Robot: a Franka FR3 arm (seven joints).
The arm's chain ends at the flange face. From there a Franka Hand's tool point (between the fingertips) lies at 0.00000 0.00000 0.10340 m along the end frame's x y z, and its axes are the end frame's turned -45 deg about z.
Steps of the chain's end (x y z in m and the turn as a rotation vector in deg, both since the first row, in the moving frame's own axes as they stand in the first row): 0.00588, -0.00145, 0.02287, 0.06, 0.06, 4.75; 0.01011, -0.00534, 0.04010, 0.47, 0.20, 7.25; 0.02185, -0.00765, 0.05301, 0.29, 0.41, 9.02; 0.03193, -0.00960, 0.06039, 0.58, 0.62, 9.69; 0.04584, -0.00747, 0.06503, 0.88, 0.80, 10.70
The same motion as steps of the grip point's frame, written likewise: 0.00534, 0.00314, 0.02287, 0.00, 0.08, 4.75; 0.01180, 0.00308, 0.04010, 0.19, 0.47, 7.25; 0.02174, 0.01026, 0.05301, -0.08, 0.49, 9.02; 0.03089, 0.01597, 0.06038, -0.03, 0.85, 9.69; 0.03984, 0.02723, 0.06501, 0.06, 1.19, 10.70
